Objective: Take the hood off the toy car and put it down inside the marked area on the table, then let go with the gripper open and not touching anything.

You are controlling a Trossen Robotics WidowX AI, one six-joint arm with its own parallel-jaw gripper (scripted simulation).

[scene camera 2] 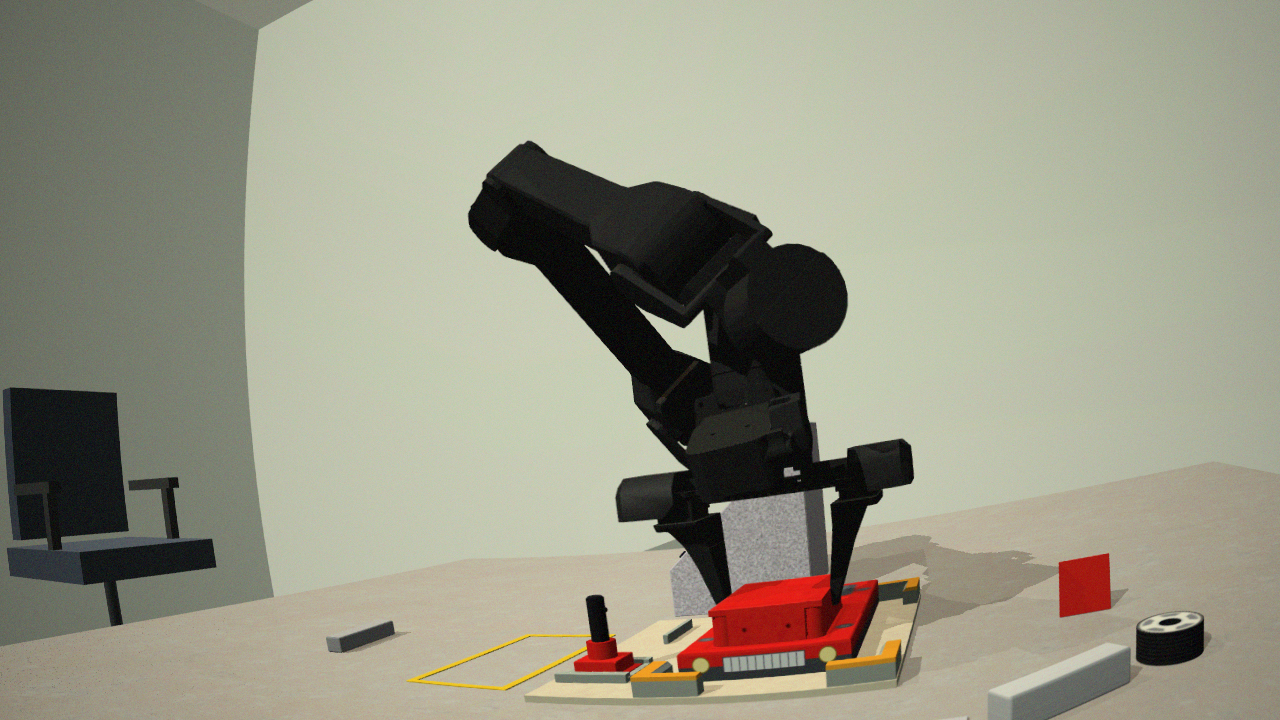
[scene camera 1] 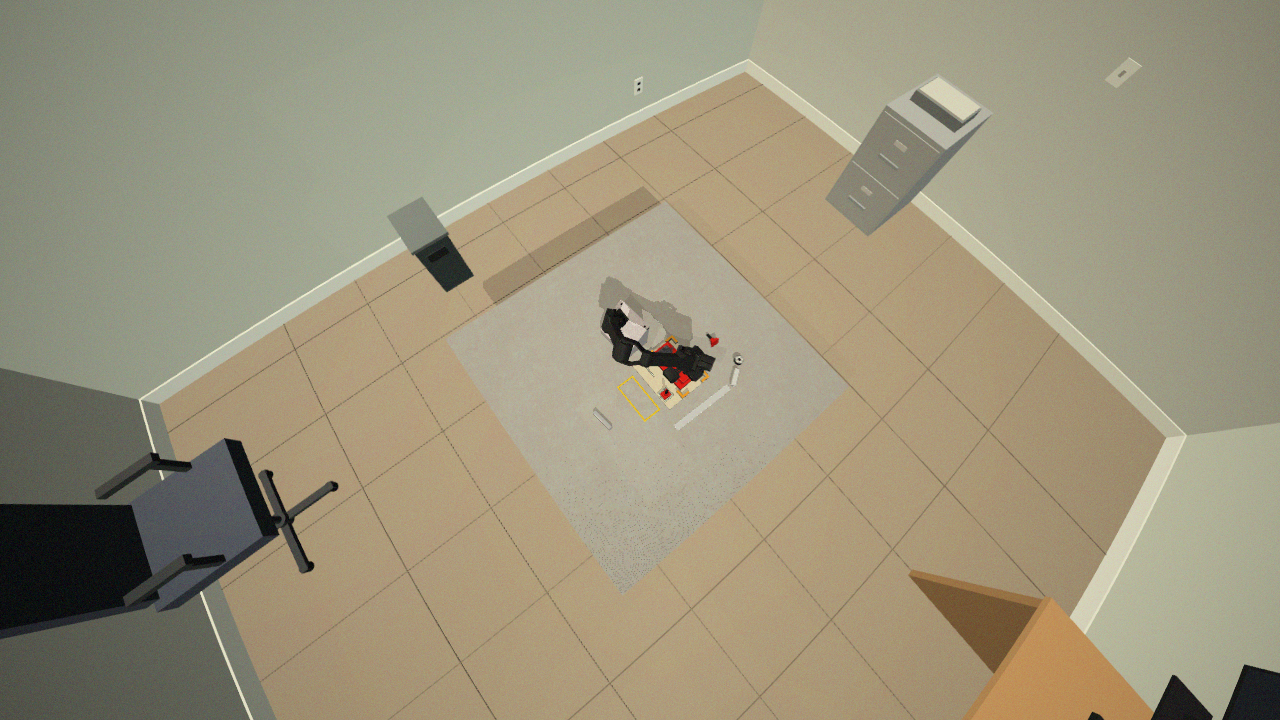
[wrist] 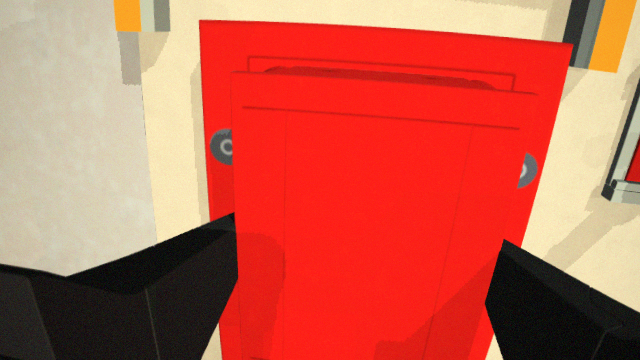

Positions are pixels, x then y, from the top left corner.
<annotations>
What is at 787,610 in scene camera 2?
A red hood.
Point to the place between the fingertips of my gripper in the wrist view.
363,237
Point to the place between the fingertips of my gripper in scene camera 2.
781,610
</annotations>
